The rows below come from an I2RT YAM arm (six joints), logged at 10 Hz.
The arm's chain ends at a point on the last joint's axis. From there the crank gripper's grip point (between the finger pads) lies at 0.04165 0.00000 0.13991 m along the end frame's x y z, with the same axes.
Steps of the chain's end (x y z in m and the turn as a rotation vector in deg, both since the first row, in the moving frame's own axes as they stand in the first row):
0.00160 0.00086 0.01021 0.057 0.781 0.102
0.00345 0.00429 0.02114 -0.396 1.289 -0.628
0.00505 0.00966 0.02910 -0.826 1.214 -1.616
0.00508 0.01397 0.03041 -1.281 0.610 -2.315
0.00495 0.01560 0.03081 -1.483 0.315 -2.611
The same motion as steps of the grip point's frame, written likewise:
0.00350 0.00080 0.00963 0.057 0.781 0.102
0.00659 0.00478 0.02017 -0.396 1.289 -0.628
0.00802 0.01045 0.02818 -0.826 1.214 -1.616
0.00660 0.01538 0.02994 -1.281 0.610 -2.315
0.00576 0.01730 0.03056 -1.483 0.315 -2.611

